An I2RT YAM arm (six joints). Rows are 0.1 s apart.
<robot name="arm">
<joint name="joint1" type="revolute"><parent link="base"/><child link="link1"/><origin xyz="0.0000 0.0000 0.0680" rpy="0.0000 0.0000 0.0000"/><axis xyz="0 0 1"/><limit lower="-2.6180" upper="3.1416"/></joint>
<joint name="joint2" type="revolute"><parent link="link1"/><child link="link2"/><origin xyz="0.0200 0.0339 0.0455" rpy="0.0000 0.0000 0.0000"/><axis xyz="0 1 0"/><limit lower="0.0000" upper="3.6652"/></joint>
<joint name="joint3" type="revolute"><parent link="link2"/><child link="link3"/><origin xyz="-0.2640 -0.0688 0.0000" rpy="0.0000 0.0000 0.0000"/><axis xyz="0 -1 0"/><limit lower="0.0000" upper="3.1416"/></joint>
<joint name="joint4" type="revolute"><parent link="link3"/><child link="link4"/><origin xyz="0.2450 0.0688 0.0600" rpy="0.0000 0.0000 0.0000"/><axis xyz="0 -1 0"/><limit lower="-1.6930" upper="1.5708"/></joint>
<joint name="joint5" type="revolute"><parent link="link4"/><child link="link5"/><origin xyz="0.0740 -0.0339 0.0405" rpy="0.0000 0.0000 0.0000"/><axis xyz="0 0 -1"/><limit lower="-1.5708" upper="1.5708"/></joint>
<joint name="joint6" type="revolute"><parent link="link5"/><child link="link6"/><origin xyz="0.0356 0.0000 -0.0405" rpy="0.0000 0.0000 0.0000"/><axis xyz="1 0 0"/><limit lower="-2.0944" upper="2.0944"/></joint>
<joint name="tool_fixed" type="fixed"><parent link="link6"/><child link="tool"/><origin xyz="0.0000 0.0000 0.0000" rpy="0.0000 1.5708 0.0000"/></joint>
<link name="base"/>
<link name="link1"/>
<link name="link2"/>
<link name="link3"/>
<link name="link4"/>
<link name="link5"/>
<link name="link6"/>
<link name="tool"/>
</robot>
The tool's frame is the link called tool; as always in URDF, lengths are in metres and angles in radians.
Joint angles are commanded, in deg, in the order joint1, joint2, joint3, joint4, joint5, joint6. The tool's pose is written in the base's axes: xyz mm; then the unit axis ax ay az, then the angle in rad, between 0 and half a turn. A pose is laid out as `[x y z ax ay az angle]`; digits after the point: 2 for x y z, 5 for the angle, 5 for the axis.
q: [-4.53 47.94 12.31 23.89 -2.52 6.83]
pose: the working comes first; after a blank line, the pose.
Where each joint sits with the arm in this pose, in the base's axes (m; each line is computed from the numbers above, not from the rounded line before):
joint1: 0.0000 0.0000 0.0680
joint2: 0.0226 0.0322 0.1135
joint3: -0.1591 -0.0224 0.3095
joint4: 0.0797 0.0277 0.2155
joint5: 0.1574 -0.0125 0.2401
joint6: 0.1841 -0.0130 0.1933
the tool: 0.1841 -0.0130 0.1933

[184.05 -13.01 193.26 0.08109 0.99597 0.03828 1.77730]
